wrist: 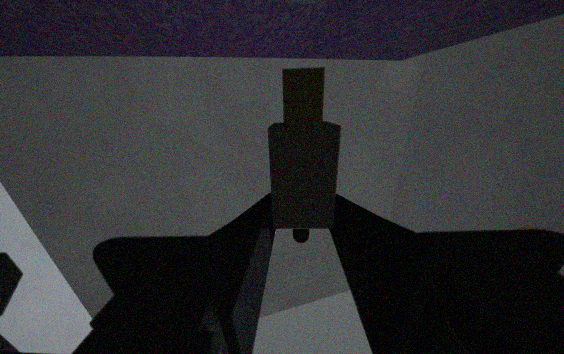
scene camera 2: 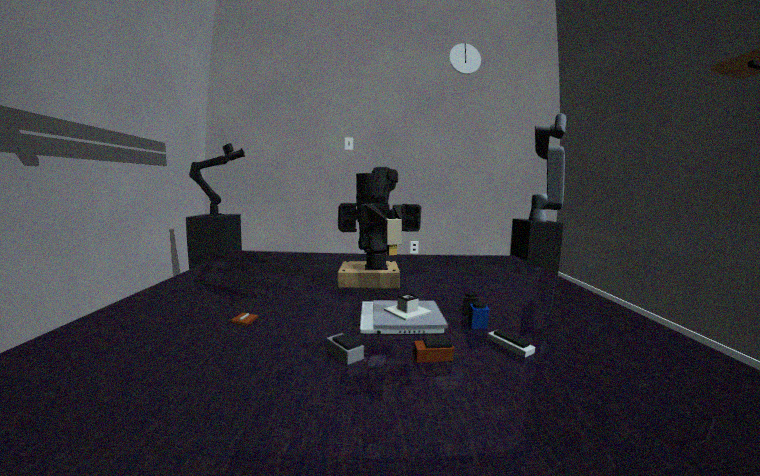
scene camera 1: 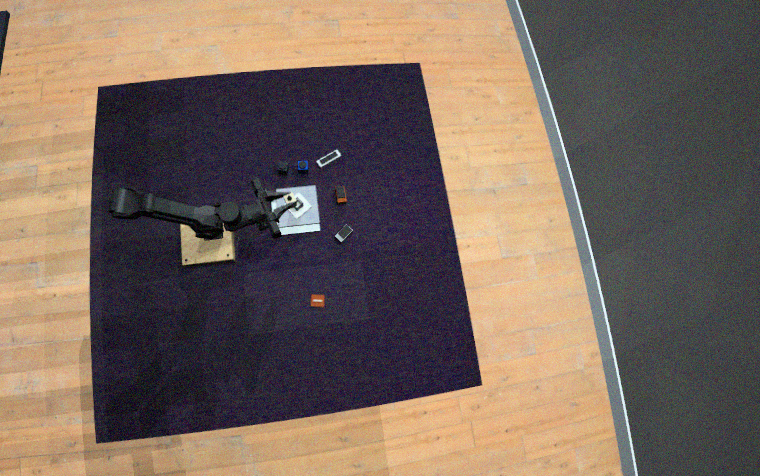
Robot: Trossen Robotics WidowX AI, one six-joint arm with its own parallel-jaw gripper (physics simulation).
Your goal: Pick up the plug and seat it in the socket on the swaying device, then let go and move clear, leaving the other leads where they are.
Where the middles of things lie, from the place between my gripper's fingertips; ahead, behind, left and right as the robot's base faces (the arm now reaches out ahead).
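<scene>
Plug (wrist: 304, 150): my gripper now 1 cm past it, 2 cm above. From my gripper: orange-black connector (scene camera 2: 439, 349), 17 cm ahead, 6 cm to the left, 19 cm below. Device (scene camera 2: 407, 313), from my gripper 1 cm ahead, 3 cm to the left, 17 cm below.
</scene>
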